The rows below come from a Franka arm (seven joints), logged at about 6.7 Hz.
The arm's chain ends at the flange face. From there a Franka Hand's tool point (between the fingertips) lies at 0.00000 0.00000 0.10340 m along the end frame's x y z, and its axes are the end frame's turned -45 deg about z.
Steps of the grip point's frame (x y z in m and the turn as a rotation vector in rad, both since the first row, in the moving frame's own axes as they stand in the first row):
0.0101 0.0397 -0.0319 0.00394 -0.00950 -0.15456
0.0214 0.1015 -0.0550 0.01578 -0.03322 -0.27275
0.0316 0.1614 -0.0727 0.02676 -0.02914 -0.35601
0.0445 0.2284 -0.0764 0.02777 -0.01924 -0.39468
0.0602 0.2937 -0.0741 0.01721 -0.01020 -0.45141
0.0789 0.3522 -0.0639 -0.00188 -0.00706 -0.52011
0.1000 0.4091 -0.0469 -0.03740 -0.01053 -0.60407
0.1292 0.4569 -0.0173 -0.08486 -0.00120 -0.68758
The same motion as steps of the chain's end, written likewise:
0.0362 0.0204 -0.0319 -0.00393 -0.00950 -0.15456
0.0903 0.0549 -0.0549 -0.01233 -0.03465 -0.27275
0.1404 0.0909 -0.0726 -0.00168 -0.03953 -0.35601
0.1964 0.1300 -0.0763 0.00603 -0.03324 -0.39468
0.2523 0.1652 -0.0741 0.00496 -0.01938 -0.45141
0.3050 0.1925 -0.0639 -0.00632 -0.00366 -0.52011
0.3571 0.2158 -0.0468 -0.03389 0.01900 -0.60407
0.4067 0.2279 -0.0169 -0.06085 0.05916 -0.68758

